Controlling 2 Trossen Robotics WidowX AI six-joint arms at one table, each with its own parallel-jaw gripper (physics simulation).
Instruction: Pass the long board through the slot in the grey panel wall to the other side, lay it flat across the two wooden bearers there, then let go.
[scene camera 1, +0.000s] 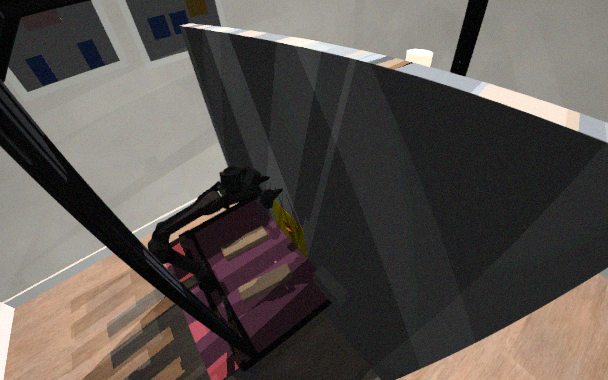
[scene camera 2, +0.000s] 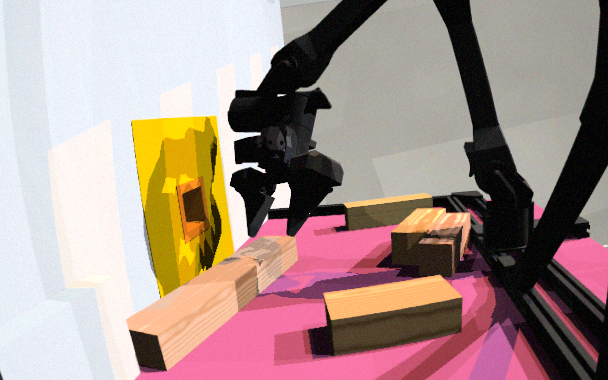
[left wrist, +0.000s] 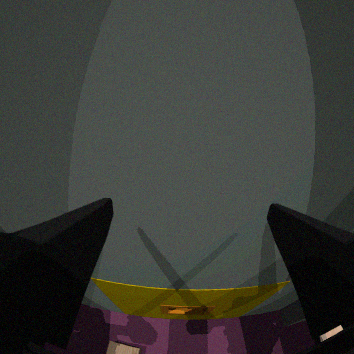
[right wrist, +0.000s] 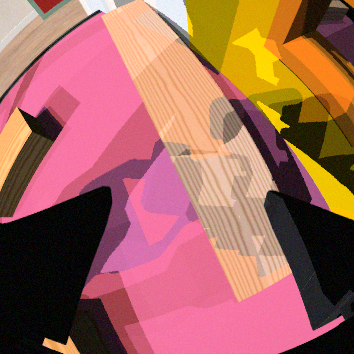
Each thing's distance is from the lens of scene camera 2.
my right gripper (scene camera 2: 269, 236): 59 cm
grey block (scene camera 2: 84, 324): 36 cm
